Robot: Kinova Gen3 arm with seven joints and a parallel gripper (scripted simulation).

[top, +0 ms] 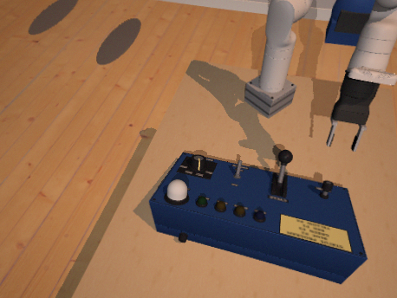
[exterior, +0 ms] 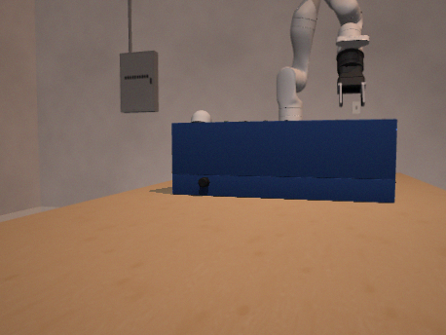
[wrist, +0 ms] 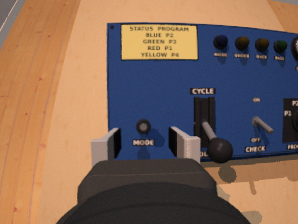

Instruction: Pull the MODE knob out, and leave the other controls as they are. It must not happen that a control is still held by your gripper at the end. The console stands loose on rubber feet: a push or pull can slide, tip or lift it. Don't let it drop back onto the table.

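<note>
My gripper is now 6 cm short of the mode knob, 1 cm to the left of it and 13 cm above it. Also, from my hand: cycle lever (2 cm ahead, 12 cm to the right, 13 cm below); blue console (7 cm ahead, 19 cm to the right, 16 cm below); toggle switch (3 cm ahead, 24 cm to the right, 14 cm below).
</note>
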